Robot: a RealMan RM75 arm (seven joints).
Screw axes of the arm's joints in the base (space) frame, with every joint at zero. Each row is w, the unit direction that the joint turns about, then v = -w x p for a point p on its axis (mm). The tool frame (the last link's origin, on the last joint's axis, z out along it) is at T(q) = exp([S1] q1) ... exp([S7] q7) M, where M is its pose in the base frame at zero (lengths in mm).
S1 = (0, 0, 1, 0, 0, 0)
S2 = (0, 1, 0, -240.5, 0, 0)
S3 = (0, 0, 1, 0, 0, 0)
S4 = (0, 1, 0, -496.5, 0, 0)
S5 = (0, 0, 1, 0, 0, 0)
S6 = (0, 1, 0, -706.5, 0, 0)
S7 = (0, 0, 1, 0, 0, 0)
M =
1 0 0 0
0 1 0 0
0 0 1 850.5
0 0 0 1
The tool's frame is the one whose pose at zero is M.
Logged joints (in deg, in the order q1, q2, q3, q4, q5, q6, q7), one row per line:
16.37, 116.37, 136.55, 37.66, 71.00, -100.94, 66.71
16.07, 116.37, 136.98, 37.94, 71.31, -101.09, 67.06
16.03, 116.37, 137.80, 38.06, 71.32, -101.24, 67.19
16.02, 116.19, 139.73, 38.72, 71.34, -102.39, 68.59
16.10, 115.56, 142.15, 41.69, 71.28, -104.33, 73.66
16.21, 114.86, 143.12, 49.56, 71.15, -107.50, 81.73
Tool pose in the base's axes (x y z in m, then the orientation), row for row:
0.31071, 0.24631, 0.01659, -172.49, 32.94, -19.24
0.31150, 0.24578, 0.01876, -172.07, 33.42, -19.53
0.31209, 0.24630, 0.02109, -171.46, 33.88, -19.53
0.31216, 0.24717, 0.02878, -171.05, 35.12, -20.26
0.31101, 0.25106, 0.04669, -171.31, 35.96, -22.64
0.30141, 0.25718, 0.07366, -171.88, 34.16, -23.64
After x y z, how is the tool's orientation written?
As angles about the fixed x, y, z axes (roll, pitch, yaw), in degrees.
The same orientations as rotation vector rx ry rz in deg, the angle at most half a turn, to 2 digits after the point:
-158.42, 30.02, 45.22
-157.64, 30.52, 45.61
-156.83, 30.68, 45.93
-155.42, 31.76, 47.22
-153.96, 34.79, 47.86
-154.99, 35.98, 45.53

